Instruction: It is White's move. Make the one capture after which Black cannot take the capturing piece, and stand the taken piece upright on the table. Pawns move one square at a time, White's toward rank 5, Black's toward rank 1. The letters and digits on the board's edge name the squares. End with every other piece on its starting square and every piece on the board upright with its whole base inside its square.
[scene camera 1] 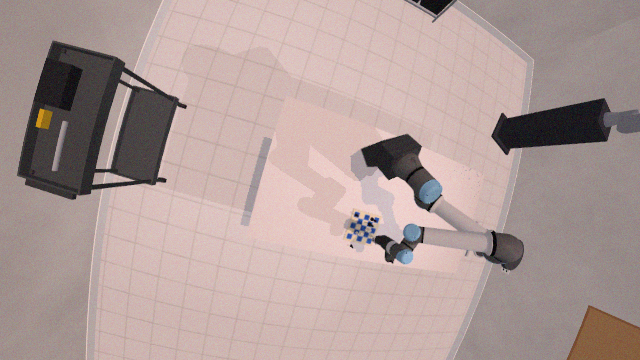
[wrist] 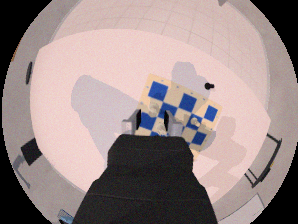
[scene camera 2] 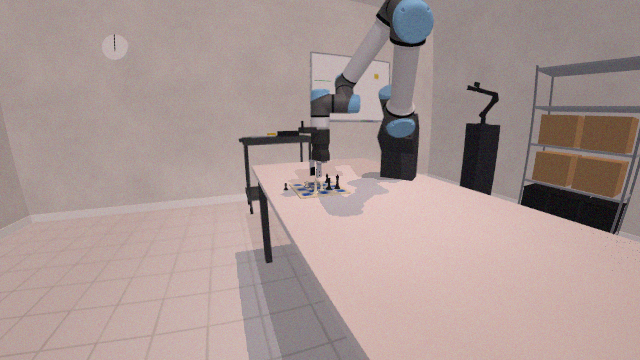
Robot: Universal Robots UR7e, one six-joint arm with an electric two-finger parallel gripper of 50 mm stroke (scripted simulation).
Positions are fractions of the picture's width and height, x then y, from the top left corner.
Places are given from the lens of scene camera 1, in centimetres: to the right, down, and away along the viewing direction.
blue-and-cream chessboard (scene camera 1: 0.56,0.62): 27, 30, 126
